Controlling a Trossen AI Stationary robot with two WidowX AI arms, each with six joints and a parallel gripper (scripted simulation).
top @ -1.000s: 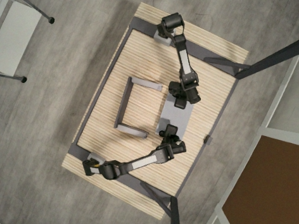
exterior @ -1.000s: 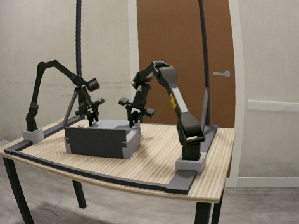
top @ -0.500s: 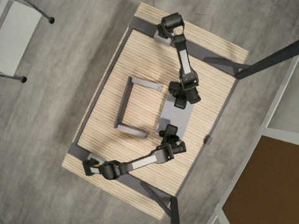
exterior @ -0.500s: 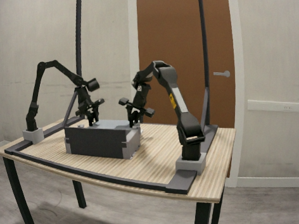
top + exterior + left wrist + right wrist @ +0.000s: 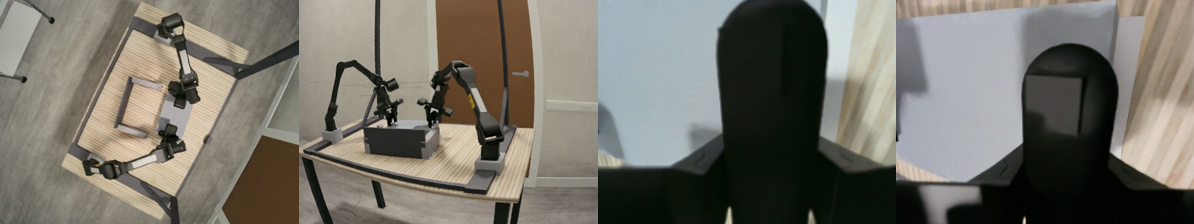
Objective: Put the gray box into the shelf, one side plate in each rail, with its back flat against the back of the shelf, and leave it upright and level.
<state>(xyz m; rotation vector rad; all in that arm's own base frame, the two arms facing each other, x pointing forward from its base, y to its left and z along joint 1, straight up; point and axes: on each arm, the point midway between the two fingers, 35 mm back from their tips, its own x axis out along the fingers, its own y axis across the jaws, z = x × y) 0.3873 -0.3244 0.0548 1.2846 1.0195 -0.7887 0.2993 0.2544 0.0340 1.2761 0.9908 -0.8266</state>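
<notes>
The gray box is 120 mm to the left of my right hand, 50 mm below it and 20 mm behind it. Round my right hand: shelf back wall: 280 mm ahead, 200 mm to the left, 10 mm below.
My left gripper is now 120 mm to the left of the gray box, 50 mm above it and 20 mm short of it. Also, from my left hand: shelf back wall (320 mm ahead, 40 mm to the right, 10 mm below).
</notes>
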